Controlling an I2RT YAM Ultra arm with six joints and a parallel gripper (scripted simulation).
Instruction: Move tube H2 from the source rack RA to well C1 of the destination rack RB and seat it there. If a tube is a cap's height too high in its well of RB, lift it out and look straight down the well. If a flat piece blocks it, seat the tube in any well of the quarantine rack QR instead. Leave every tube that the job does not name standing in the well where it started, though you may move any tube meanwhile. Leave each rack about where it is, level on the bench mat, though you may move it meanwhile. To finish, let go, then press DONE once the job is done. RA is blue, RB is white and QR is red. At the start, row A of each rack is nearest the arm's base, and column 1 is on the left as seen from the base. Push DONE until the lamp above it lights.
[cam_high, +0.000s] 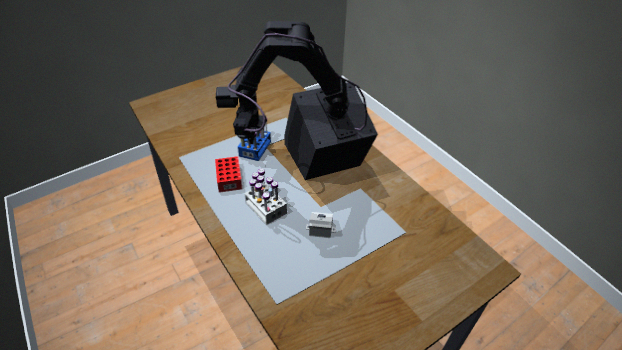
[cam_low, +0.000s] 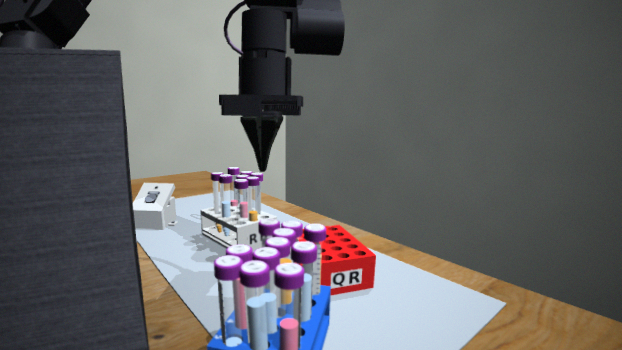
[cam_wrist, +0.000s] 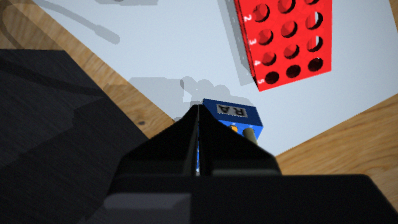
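My hand is 32 cm to the right of the white DONE button box, 12 cm past it and 12 cm above it. Round my hand: white rack RB 17 cm to the left, 14 cm below, 1 cm ahead; then red rack QR 14 cm below, 9 cm ahead, 3 cm to the right.
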